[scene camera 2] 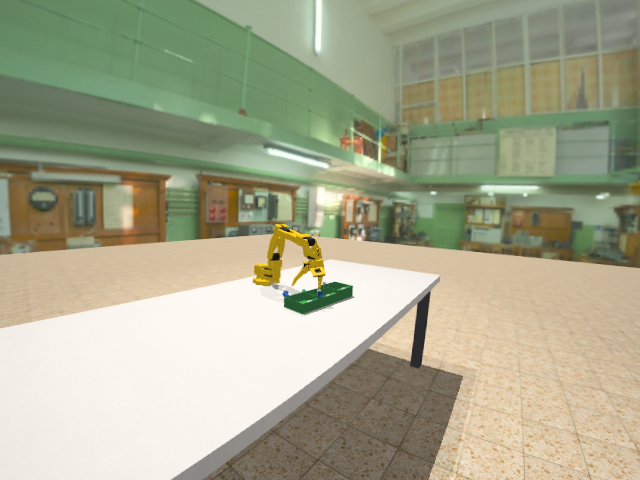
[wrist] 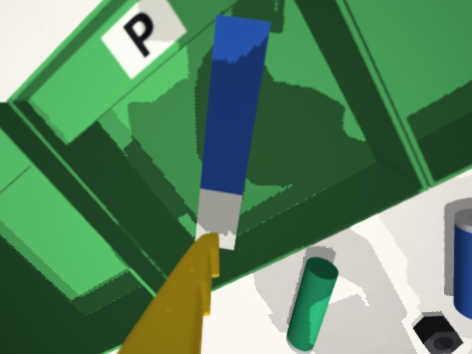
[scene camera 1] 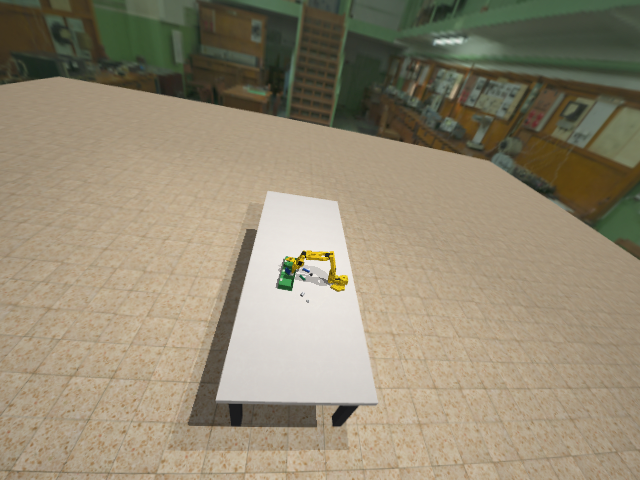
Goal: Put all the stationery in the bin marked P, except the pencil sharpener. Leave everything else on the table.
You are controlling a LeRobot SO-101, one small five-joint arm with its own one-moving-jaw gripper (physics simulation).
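Places are measured from the arm's base along level axes (x ahead, y left, z up), in metres.
Pixels of known places: hand, tool point: (scene camera 2: 318,288) (wrist: 218,248) (scene camera 1: 292,272); arm's base, link origin: (scene camera 2: 270,283) (scene camera 1: 334,284).
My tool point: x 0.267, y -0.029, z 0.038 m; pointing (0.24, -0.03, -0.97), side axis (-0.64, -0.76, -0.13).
Ahead of a thing's pixels: the offset from my tool point to its top centre. Level surfaces: height alone.
A blue block with a white end, like an eraser @(dx +0.019, dy -0.018, dz -0.008 m) (wrist: 230,120) (scene camera 2: 320,293) (scene camera 1: 287,270), is within the walls of the bin marked P @(dx +0.023, dy -0.018, dz +0.001 m) (wrist: 80,112), narrow side toward the wrist camera. Its white end is by the fixed jaw's tip; whether it touches the jaw or rests fully on the bin floor I cannot tell. My gripper (scene camera 2: 307,285) is open above the bin, the moving jaw swung out of the wrist view. A green cylinder @(dx -0.068, dy +0.007, dz -0.024 m) (wrist: 312,305) (scene camera 1: 302,277) lies on the table near the bin. The pencil sharpener cannot be made out for certain.
A blue cylinder with a grey end @(dx -0.087, dy -0.063, dz -0.024 m) (wrist: 465,272) (scene camera 1: 306,270) (scene camera 2: 285,293) and a black hexagonal piece @(dx -0.122, dy -0.033, dz -0.030 m) (wrist: 435,330) (scene camera 1: 311,274) lie beside the bins. Green bins adjoin P on both sides. Two small pieces @(dx -0.067, dy +0.131, dz -0.027 m) (scene camera 1: 302,294) @(dx -0.098, dy +0.176, dz -0.030 m) (scene camera 1: 307,301) lie farther along the white table @(dz -0.038 m) (scene camera 1: 299,351).
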